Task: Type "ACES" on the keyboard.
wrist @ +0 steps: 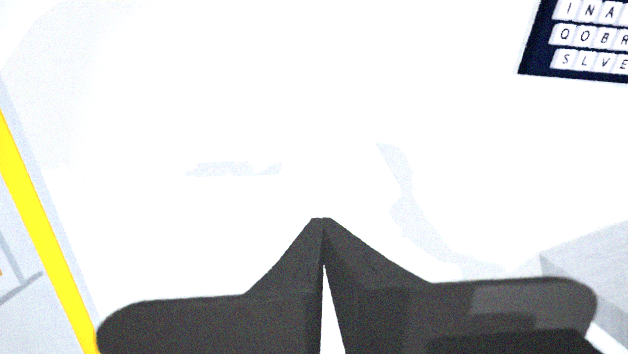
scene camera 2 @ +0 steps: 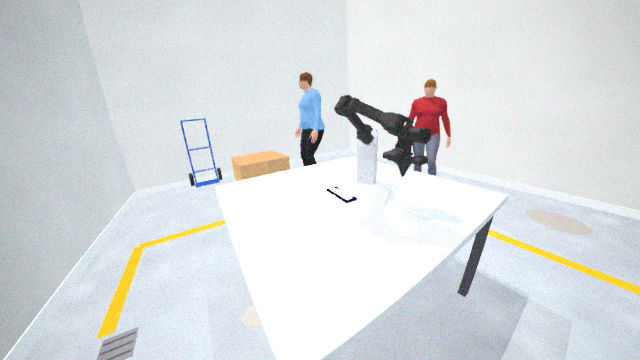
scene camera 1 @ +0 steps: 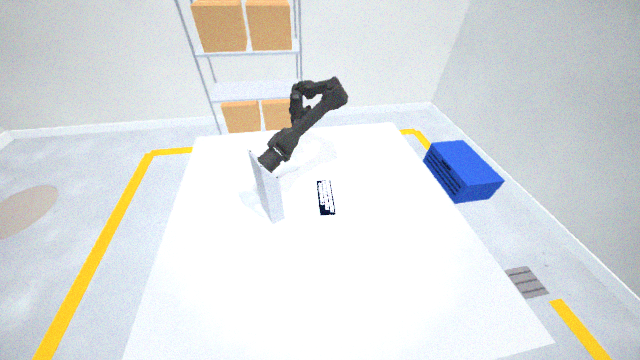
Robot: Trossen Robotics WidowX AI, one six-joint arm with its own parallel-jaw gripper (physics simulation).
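Pixels of known places: gripper, between the fingertips: [wrist: 320, 226] [scene camera 2: 402, 176]; arm's base, origin of its link: [scene camera 2: 367, 138] [scene camera 1: 264, 165].
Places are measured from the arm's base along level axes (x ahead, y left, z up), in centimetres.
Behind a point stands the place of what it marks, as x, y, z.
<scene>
A dark blue keyboard [scene camera 1: 326, 198] @[21.6, 12.5, -26.6] [scene camera 2: 342, 194] @[20.6, 16.8, -26.8] [wrist: 536, 56] @[15.8, 23.0, -27.0] with white letter keys lies flat on the white table [scene camera 1: 345, 280] @[36.6, -21.9, -28.3] [scene camera 2: 310, 260] @[43.1, 62.1, -28.3]. In the wrist view its corner is at the top right, cut off by the frame. Its visible rows there read I N A, Q O B R and S L V E; the C key does not show. My gripper [scene camera 2: 403, 173] @[-0.8, 39.4, -11.5] [wrist: 320, 226] @[-0.8, 39.4, -11.5] is shut and empty, its fingertips touching and pointing down above the table. It is apart from the keyboard, on the far side of the white stand in the second scene view. In the first scene view the arm makes the fingertips hard to make out.
The arm is mounted on an upright white stand [scene camera 1: 269, 192] @[3.2, -5.4, -8.1] [scene camera 2: 366, 162] @[1.5, 2.4, -14.0] beside the keyboard. A blue crate [scene camera 1: 467, 170] is on the floor right of the table. Boxes [scene camera 1: 220, 26] stand on a rack behind. Two people [scene camera 2: 310, 110] [scene camera 2: 430, 114] stand beyond the table.
</scene>
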